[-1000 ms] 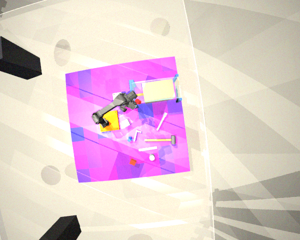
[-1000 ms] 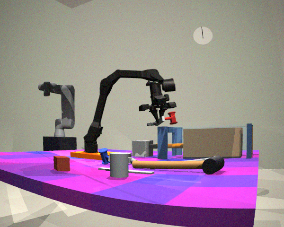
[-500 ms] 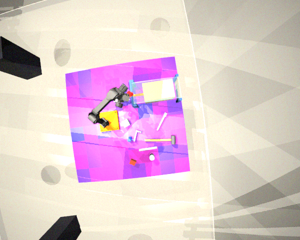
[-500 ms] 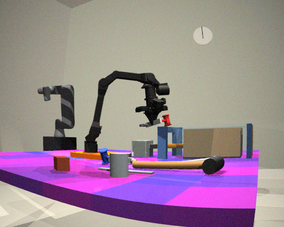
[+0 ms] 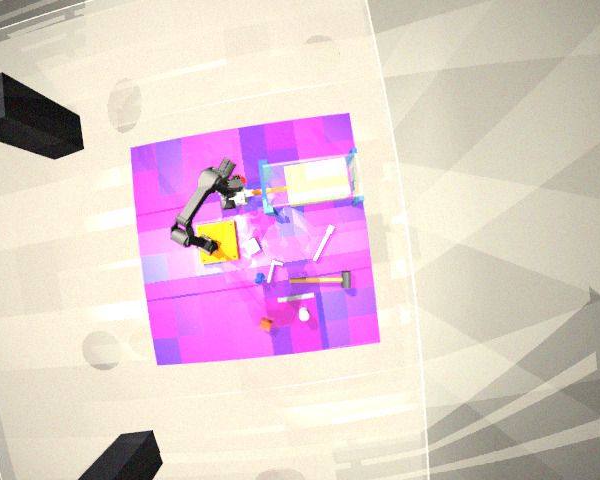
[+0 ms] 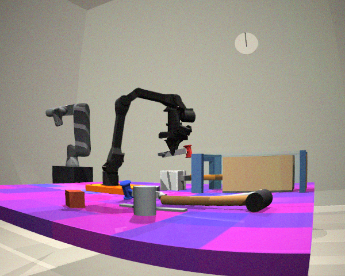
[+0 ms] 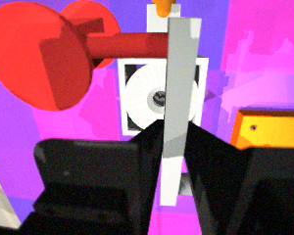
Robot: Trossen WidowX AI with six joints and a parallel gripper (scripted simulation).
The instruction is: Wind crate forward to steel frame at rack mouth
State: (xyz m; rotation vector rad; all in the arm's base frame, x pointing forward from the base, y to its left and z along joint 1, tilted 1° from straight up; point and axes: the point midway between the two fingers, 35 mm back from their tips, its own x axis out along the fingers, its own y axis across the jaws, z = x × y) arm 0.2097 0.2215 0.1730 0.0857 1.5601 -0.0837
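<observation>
Now: gripper tip 50 mm short of the red knob, 30 mm to the right of it and 20 mm below it. The rest, counted from my gripper tip: hand winch: 20 mm behind, 130 mm below; then red-knobbed winch handle: 10 mm ahead, 10 mm to the left, 10 mm above; then blue frame: 150 mm ahead, 10 mm to the right, 60 mm below.
</observation>
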